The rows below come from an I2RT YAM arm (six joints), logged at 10 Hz.
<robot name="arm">
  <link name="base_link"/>
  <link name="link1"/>
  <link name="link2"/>
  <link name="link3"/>
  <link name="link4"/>
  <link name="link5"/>
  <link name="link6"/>
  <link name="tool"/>
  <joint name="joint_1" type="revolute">
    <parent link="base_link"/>
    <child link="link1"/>
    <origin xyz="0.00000 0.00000 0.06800" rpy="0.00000 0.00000 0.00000"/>
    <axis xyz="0 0 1"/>
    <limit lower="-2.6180" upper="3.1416"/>
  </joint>
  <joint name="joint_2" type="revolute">
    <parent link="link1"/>
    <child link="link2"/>
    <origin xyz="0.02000 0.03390 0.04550" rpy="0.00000 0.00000 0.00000"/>
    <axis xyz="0 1 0"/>
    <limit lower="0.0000" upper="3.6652"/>
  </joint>
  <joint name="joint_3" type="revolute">
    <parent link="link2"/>
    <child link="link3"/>
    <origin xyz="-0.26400 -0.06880 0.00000" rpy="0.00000 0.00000 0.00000"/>
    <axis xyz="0 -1 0"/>
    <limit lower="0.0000" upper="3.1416"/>
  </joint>
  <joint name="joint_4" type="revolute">
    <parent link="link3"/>
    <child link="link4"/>
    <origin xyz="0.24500 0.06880 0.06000" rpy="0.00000 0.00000 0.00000"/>
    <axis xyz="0 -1 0"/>
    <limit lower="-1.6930" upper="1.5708"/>
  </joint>
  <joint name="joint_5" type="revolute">
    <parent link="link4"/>
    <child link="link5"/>
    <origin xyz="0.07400 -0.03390 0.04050" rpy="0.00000 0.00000 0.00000"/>
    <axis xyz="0 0 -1"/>
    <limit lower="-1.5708" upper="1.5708"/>
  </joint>
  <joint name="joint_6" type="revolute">
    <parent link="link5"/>
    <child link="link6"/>
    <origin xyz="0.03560 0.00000 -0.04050" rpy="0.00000 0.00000 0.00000"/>
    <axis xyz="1 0 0"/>
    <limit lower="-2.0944" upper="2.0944"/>
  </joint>
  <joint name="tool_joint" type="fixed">
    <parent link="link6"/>
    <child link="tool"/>
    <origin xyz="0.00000 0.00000 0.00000" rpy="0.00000 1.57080 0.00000"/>
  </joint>
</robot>
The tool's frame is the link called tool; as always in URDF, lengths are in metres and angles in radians.
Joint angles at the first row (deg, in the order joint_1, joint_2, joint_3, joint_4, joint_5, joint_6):
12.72 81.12 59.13 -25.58 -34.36 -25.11
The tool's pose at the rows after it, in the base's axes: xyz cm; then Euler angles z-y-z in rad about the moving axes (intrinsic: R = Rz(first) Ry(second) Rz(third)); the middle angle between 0 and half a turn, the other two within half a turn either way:
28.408 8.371 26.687 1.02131 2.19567 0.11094
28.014 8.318 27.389 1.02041 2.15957 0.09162
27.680 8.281 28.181 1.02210 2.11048 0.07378
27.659 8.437 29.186 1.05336 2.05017 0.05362
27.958 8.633 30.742 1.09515 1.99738 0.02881
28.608 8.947 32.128 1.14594 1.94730 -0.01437
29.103 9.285 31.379 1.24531 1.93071 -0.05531
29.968 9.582 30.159 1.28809 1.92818 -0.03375
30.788 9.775 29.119 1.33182 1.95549 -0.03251
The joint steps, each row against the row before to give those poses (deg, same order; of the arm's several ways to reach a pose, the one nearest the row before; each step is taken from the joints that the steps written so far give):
-0.33 -1.16 -0.31 0.58 -1.42 0.15
-0.04 -1.57 -0.36 1.00 -1.05 0.21
-0.08 -1.58 -0.40 1.84 -1.49 0.72
0.03 -0.62 0.69 1.73 -2.97 -0.06
-0.04 0.34 2.87 -0.20 -3.33 -0.90
0.02 1.43 3.38 0.05 -3.66 -2.15
0.05 2.24 0.61 -1.00 -5.08 -6.43
0.06 2.67 -0.11 0.99 -1.99 -1.06
-0.04 3.11 1.69 -3.30 -1.04 -4.76

